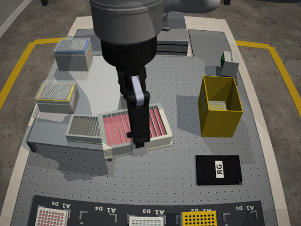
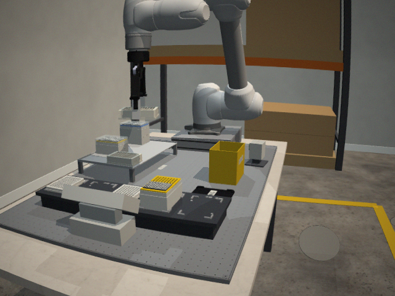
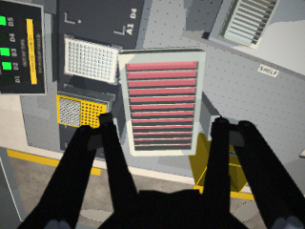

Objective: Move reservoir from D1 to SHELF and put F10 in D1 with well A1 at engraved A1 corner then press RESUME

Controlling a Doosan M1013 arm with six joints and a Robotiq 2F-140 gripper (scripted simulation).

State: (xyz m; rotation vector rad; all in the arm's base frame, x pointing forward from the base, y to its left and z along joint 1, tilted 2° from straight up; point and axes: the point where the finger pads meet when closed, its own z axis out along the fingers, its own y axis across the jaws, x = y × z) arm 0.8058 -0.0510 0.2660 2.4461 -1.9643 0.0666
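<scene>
Now: hand 2 cm above the cream 12-trough reservoir. From my hand the other things lie so: pink plate: 24 cm below, 23 cm to the right, 15 cm ahead; pale 12-trough reservoir: 24 cm below, 17 cm behind, 15 cm to the right; yellow tip rack: 21 cm below, 16 cm ahead, 14 cm to the left.
</scene>
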